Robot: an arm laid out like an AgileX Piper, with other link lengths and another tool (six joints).
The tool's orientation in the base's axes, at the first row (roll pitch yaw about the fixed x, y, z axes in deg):
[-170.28, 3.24, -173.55]
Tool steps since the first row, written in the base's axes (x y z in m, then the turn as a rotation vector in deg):
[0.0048, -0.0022, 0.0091, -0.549, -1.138, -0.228]
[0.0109, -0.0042, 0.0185, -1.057, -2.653, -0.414]
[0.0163, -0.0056, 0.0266, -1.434, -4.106, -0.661]
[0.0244, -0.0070, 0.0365, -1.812, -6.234, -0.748]
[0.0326, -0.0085, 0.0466, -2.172, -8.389, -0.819]
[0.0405, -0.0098, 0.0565, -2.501, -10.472, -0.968]
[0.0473, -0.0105, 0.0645, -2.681, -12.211, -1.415]
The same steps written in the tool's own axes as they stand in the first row. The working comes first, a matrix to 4 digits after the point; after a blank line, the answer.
The tool's axes in the first row as the columns of a matrix, in the base's axes (used below as rounded here):
[-0.9921, -0.1012, 0.0743]
[-0.1122, 0.9805, -0.1615]
[-0.0565, -0.1686, -0.9841]

[-0.0050, -0.0042, -0.0082, 0.685, -1.022, 0.367]
[-0.0114, -0.0083, -0.0167, 1.370, -2.424, 0.757]
[-0.0170, -0.0116, -0.0241, 1.921, -3.769, 1.207]
[-0.0255, -0.0155, -0.0330, 2.539, -5.803, 1.608]
[-0.0340, -0.0195, -0.0421, 3.142, -7.868, 1.999]
[-0.0423, -0.0232, -0.0510, 3.711, -9.851, 2.458]
[-0.0494, -0.0260, -0.0583, 4.110, -11.463, 3.165]

